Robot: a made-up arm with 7 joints.
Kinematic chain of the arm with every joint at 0, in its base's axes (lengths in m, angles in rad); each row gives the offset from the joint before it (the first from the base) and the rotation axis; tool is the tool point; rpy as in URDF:
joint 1: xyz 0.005 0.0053 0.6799 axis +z
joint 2: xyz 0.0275 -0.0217 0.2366 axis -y
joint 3: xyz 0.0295 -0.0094 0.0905 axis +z
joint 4: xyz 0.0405 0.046 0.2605 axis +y
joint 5: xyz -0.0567 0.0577 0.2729 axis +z
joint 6: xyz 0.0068 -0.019 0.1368 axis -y
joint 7: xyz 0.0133 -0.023 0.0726 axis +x
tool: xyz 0.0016 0.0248 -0.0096 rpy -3.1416 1.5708 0
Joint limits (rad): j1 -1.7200..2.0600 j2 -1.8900..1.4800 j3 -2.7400..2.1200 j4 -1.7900..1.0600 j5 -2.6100..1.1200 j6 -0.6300..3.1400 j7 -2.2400..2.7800
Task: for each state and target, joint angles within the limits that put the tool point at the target. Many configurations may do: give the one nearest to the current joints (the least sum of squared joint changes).
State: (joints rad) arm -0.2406 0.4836 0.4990 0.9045 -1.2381 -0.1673 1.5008
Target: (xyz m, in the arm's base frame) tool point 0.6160 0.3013 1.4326
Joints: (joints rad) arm 0.1592 -0.4222 0.4224 0.9104 -1.2766 -0.0113 1.5692
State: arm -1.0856 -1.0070 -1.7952 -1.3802 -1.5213 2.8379 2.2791
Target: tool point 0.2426 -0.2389 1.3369
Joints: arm -1.4384 -0.0484 -1.8653 -0.9957 -1.4970 3.0262 2.2112
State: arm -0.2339 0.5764 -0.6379 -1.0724 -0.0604 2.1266 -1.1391
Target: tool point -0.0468 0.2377 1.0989
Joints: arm -0.5279 -0.0925 -0.5078 -1.7900 -0.3709 2.5346 -1.6619
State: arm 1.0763 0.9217 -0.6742 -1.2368 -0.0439 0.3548 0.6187
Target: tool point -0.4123 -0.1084 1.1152
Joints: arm 1.1384 0.2697 -0.7318 -1.5878 -0.0379 0.4406 0.5303
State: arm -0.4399 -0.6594 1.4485 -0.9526 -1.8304 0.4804 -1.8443
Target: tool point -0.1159 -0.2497 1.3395
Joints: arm -0.3604 -0.7909 0.8864 -1.5260 -1.8447 0.5343 -1.8237
